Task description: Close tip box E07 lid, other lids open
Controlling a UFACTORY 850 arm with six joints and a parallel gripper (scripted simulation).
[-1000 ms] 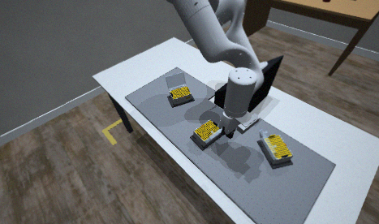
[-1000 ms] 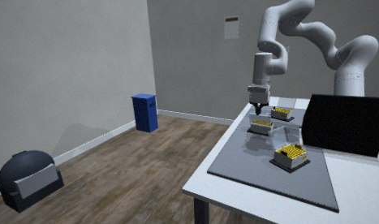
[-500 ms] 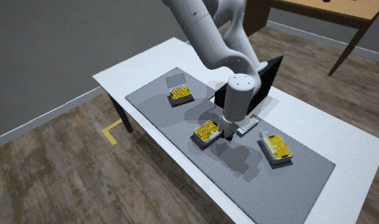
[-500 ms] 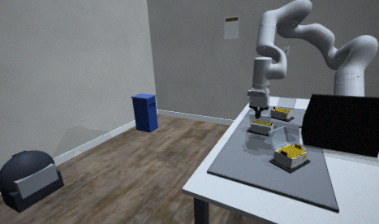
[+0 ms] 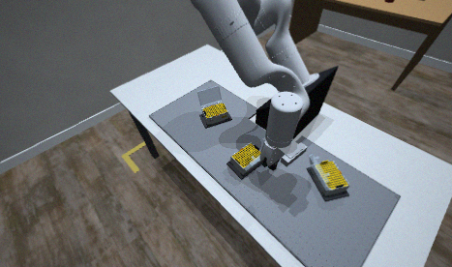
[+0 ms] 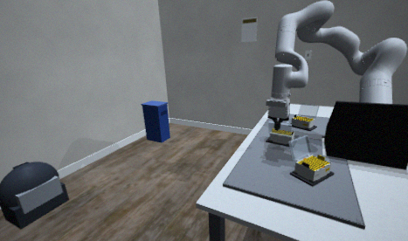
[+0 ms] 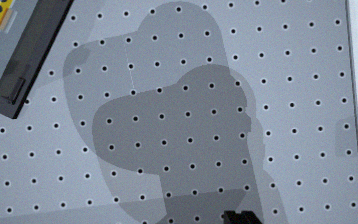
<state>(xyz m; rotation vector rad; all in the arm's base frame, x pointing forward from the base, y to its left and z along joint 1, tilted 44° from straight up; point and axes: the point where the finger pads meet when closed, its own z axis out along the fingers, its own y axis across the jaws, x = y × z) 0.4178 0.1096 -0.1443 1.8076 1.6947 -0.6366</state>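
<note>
My hand is 1 cm past the clear lid, 7 cm to the left of it and 4 cm above it. The rest, counted from my hand: tip box lid (13 cm behind, 13 cm to the left, 4 cm below); then tip box (17 cm behind, 16 cm to the left, 7 cm below).
</note>
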